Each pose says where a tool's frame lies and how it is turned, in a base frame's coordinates. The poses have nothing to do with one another.
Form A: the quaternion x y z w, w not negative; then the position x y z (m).
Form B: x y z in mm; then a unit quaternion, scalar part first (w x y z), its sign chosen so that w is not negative. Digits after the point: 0 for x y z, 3 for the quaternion.
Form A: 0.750 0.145 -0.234 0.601 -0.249 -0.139 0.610
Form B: -249 -139 610 0.601 0.750 0.145 -0.234
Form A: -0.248 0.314 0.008 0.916 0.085 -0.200 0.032
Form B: 85 -200 32 0.916 -0.248 0.314 0.008
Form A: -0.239 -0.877 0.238 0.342 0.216 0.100 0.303
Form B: 216 100 303 0.342 -0.239 -0.877 0.238
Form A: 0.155 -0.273 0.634 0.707 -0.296 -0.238 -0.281
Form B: -296 -238 -281 0.707 0.155 -0.273 0.634
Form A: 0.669 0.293 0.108 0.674 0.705 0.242 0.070
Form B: 705 242 70 0.674 0.669 0.293 0.108
